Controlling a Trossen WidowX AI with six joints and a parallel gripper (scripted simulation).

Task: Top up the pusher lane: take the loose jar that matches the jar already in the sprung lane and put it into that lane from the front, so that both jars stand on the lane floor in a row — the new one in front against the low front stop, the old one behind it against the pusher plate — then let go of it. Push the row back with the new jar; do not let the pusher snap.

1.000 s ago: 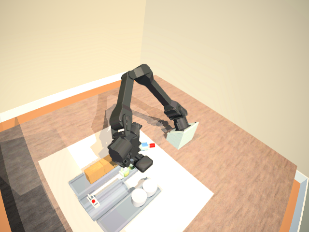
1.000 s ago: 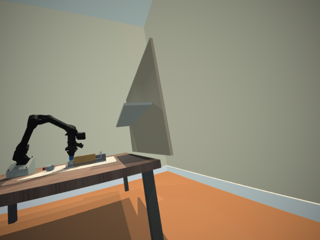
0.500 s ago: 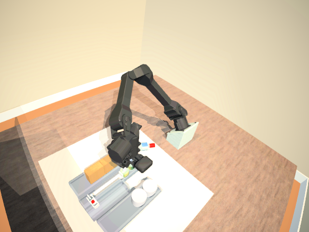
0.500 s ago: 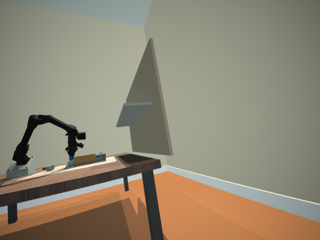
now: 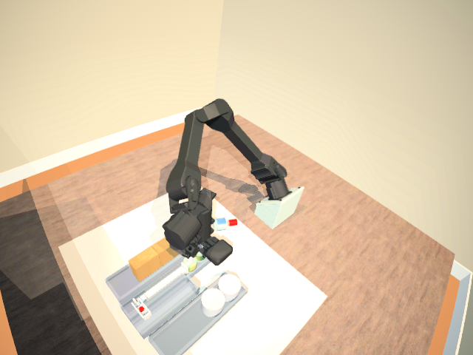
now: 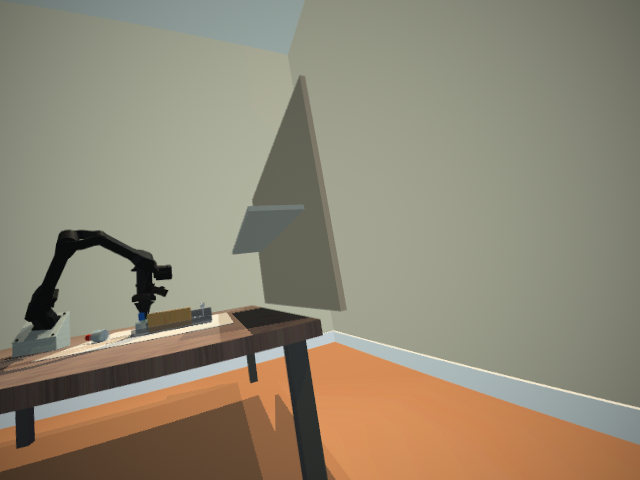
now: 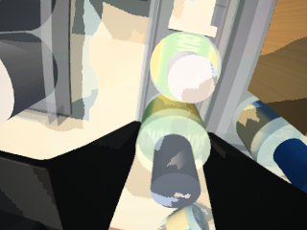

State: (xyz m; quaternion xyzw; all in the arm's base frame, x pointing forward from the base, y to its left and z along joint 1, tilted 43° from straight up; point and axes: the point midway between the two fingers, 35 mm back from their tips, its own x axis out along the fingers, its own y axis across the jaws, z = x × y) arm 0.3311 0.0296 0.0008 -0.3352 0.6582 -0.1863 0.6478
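Now: the grey rack 13 cm ahead of my gripper tip, 5 cm to the left of it and 3 cm below it. From my gripper tip the other things lie so: red knob (21 cm ahead, 8 cm to the left, 2 cm above).
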